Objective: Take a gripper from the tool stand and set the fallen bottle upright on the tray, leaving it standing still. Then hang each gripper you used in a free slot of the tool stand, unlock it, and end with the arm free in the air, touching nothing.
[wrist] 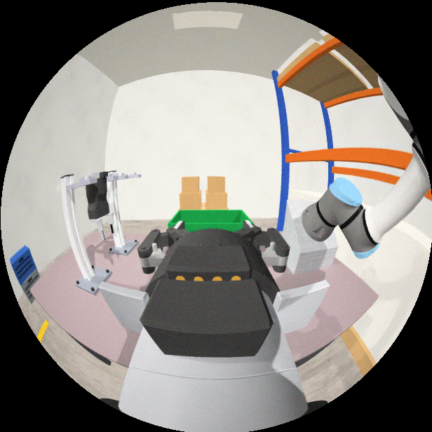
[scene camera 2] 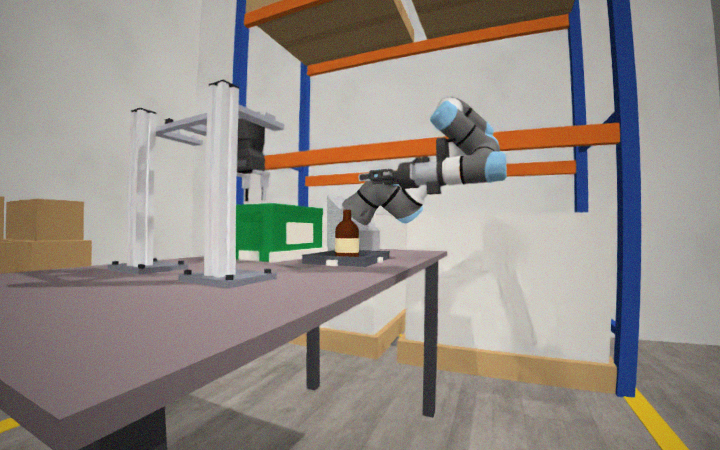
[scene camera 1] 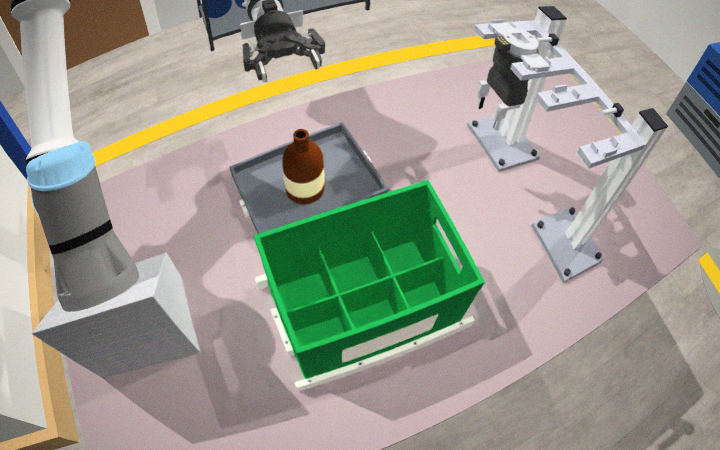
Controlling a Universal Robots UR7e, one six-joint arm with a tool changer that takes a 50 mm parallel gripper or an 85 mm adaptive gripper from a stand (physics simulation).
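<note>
The brown bottle with a cream label stands upright on the dark grey tray. It does not show in the wrist view. My gripper, the black adaptive one, is on the arm, open and empty. It is horizontal, behind the tray in scene camera 1, above the bottle's height and apart from it. The tool stand holds the parallel gripper in one slot; another slot nearer scene camera 1 is free.
A green six-compartment crate is beside the tray. The arm's grey pedestal is at the left in scene camera 1. An orange and blue storage rack stands beyond the table.
</note>
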